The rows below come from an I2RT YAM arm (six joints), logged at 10 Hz.
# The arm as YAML. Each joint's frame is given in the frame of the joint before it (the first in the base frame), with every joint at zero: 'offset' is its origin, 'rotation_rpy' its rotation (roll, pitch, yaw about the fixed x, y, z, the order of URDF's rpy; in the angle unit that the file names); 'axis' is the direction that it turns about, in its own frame. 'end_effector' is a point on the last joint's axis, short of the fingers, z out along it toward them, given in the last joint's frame.
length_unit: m
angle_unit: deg
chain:
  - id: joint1
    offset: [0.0, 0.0, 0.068]
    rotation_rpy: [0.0, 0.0, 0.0]
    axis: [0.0, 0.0, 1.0]
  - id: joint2
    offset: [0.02, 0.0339, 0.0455]
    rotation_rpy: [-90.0, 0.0, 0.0]
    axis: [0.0, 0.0, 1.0]
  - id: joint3
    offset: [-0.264, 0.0, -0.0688]
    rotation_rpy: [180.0, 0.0, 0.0]
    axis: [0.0, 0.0, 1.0]
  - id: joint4
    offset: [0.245, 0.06, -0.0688]
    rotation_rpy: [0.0, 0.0, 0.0]
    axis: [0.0, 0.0, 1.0]
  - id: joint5
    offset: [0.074, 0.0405, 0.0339]
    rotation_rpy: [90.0, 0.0, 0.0]
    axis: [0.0, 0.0, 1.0]
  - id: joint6
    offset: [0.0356, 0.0, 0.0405]
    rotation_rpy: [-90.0, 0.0, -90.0]
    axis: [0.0, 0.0, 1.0]
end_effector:
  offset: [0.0, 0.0, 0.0]
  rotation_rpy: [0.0, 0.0, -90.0]
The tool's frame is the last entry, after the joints.
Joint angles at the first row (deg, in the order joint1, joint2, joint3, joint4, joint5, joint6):
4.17, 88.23, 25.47, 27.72, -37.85, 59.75
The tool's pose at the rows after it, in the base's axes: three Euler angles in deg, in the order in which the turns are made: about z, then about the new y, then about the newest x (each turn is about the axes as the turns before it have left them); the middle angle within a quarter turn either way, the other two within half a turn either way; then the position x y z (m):
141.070, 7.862, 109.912, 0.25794, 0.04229, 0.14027
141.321, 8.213, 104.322, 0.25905, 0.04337, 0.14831
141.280, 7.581, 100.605, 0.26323, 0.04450, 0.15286
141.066, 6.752, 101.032, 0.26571, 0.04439, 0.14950
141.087, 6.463, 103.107, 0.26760, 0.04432, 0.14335
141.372, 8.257, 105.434, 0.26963, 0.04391, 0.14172
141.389, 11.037, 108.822, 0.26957, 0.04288, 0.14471
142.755, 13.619, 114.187, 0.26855, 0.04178, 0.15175
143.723, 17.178, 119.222, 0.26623, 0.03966, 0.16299
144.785, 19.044, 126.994, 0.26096, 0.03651, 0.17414
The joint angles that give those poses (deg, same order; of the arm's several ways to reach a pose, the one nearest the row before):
4.20, 87.02, 23.74, 36.78, -40.87, 63.58
4.17, 87.35, 22.86, 44.82, -43.34, 67.74
4.22, 88.90, 23.01, 51.02, -44.67, 71.72
4.17, 90.16, 23.37, 51.32, -44.53, 72.15
4.18, 91.23, 23.91, 49.09, -43.93, 70.49
4.15, 91.02, 24.90, 45.02, -42.96, 66.71
4.15, 88.90, 26.09, 38.10, -40.77, 61.63
4.18, 85.59, 28.46, 26.63, -38.33, 55.06
4.14, 81.97, 30.79, 16.56, -34.82, 48.98
4.15, 78.40, 33.79, 3.78, -29.54, 43.55

